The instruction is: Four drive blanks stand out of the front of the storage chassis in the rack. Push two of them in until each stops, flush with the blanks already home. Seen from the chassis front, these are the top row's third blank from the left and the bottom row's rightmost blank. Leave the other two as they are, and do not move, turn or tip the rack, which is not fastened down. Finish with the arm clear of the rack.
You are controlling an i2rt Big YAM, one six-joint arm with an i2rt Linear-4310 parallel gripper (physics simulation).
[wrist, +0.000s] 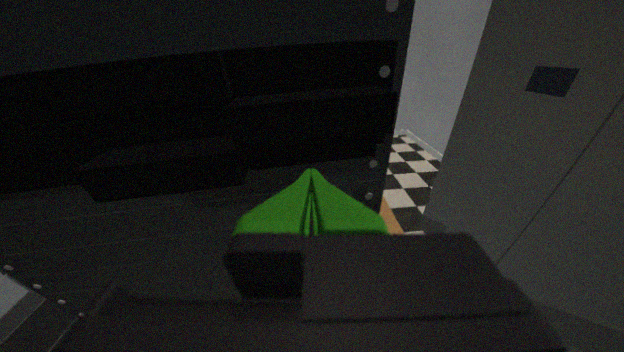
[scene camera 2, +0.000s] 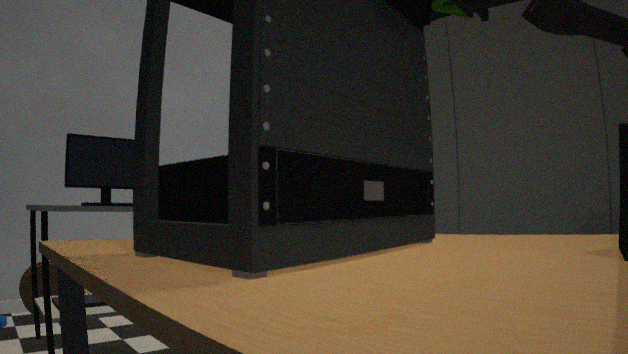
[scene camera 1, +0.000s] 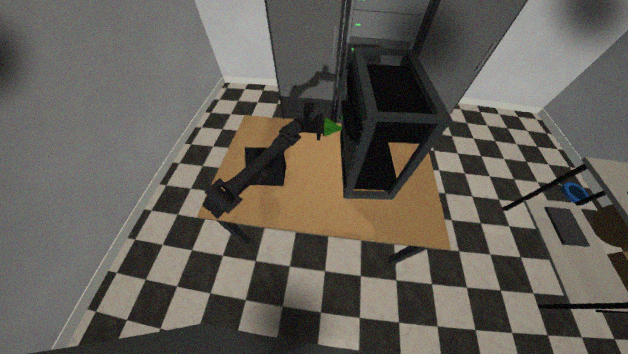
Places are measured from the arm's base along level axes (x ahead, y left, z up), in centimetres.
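Pixels of known places: gripper, fingertip midpoint: (wrist: 311, 176) (scene camera 2: 431, 7) (scene camera 1: 342, 128).
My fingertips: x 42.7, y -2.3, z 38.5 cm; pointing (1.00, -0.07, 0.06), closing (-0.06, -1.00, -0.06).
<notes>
Behind a point stands the place of what it marks.
The dark rack (scene camera 1: 411, 119) @(x 64.5, y -10.3, z 52.4 cm) (scene camera 2: 245, 150) @(x 47.2, y 39.1, z 5.9 cm) stands upright on the table. In the wrist view, the black chassis (wrist: 125, 85) @(x 45.4, y 9.2, z 45.0 cm) shows its front very dark. The bottom row's rightmost blank (wrist: 315, 127) @(x 43.6, y -2.9, z 41.6 cm) has a thin top ledge showing; whether it is flush is hard to tell. Another blank (wrist: 165, 175) @(x 43.0, y 7.7, z 39.4 cm), lower left of it, stands out with a wider ledge. The top row's blanks cannot be told apart. My gripper (scene camera 1: 340, 128) @(x 42.7, y -2.3, z 38.5 cm) (scene camera 2: 441, 7) @(x 42.7, y -2.3, z 38.5 cm) (wrist: 311, 176) @(x 42.7, y -2.3, z 38.5 cm) is shut and empty, its green tips at the rack front, appearing just below the rightmost blank's lower edge. Contact cannot be told.
The wooden table (scene camera 1: 310, 210) @(x 30.9, y -20.3, z -8.3 cm) (scene camera 2: 450, 295) @(x 25.9, y 34.1, z -8.2 cm) carries the rack and the arm (scene camera 1: 260, 162) @(x 12.3, y -21.3, z 36.2 cm). A lower unit (scene camera 2: 325, 187) @(x 46.8, y 26.3, z 2.2 cm) with a pale label sits in the rack. Tall grey cabinets (scene camera 1: 307, 50) (scene camera 2: 525, 125) stand behind. A side desk (scene camera 1: 537, 215) is at the right in scene camera 1.
</notes>
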